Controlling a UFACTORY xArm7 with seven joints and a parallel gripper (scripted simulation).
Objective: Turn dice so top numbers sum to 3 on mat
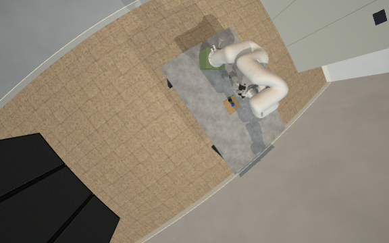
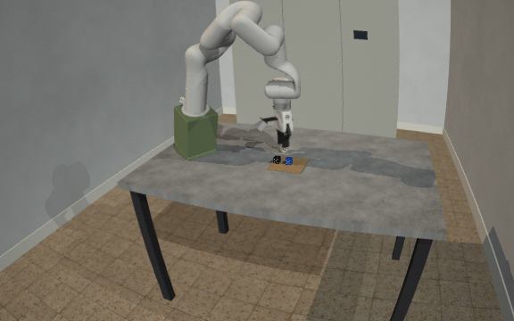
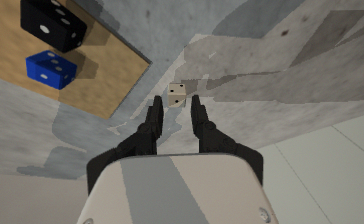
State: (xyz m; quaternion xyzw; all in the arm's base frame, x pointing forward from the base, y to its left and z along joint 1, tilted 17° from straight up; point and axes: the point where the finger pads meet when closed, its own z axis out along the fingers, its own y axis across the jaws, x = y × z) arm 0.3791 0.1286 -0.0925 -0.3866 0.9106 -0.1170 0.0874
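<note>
My gripper is now 4 cm above the white die. From my hand the other things lie so: tan mat: 7 cm ahead, 12 cm to the right, 5 cm below; blue die: 7 cm ahead, 12 cm to the right, 3 cm below; black die: 2 cm ahead, 12 cm to the right, 3 cm below.
</note>
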